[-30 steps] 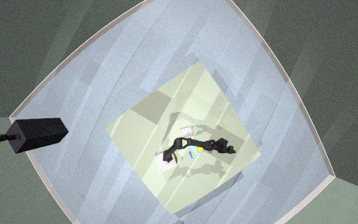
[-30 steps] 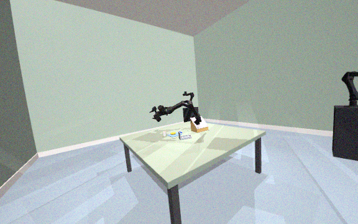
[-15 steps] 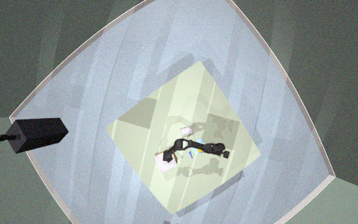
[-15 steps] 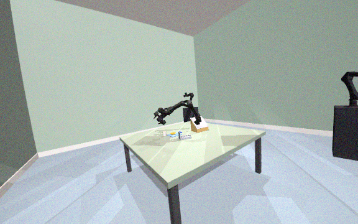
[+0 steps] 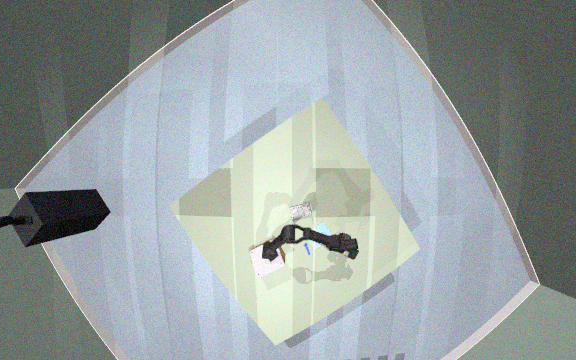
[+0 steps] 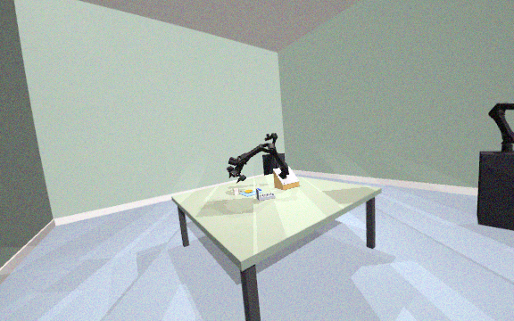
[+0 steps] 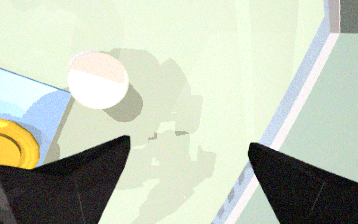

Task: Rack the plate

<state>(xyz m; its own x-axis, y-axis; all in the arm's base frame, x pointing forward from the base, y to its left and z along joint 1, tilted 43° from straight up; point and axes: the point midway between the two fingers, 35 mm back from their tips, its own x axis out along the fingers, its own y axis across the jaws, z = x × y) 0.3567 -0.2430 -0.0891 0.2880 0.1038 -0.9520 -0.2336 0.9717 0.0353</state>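
Now: gripper tip 80 mm past the yellow plate, 110 mm to the right of it and 100 mm above it. From my gripper tip the other things lie so: dish rack (70 mm behind, 340 mm to the left, 90 mm below); then blue mat (80 mm behind, 130 mm to the left, 110 mm below); then white cylinder (10 mm ahead, 50 mm to the left, 90 mm below).
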